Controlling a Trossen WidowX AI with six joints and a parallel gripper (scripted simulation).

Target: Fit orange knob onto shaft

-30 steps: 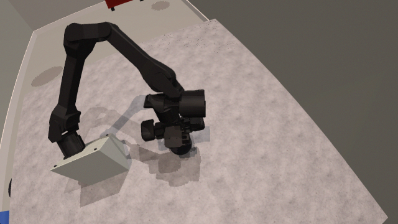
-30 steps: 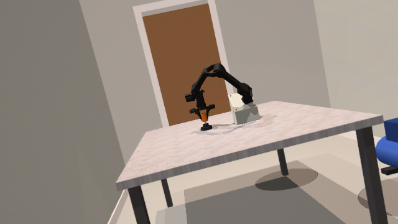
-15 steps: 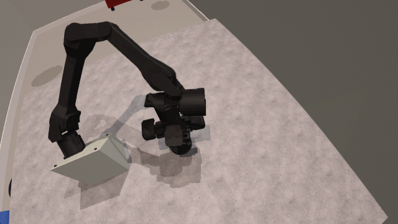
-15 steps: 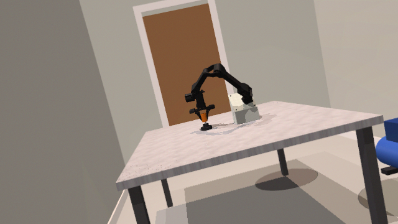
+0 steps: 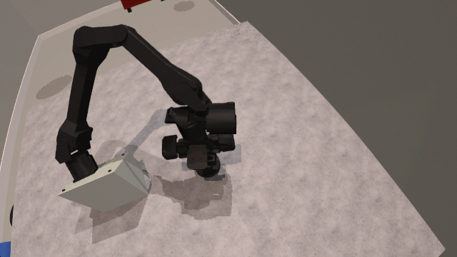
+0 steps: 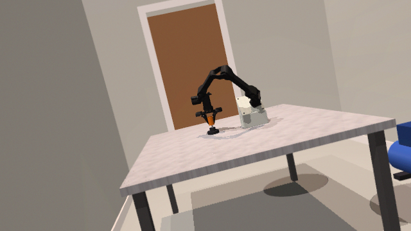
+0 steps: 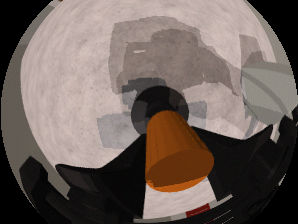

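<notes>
Now: gripper tip 30 mm below the orange knob. The rest, counted from my gripper tip: black round pedestal (40 mm below).
</notes>
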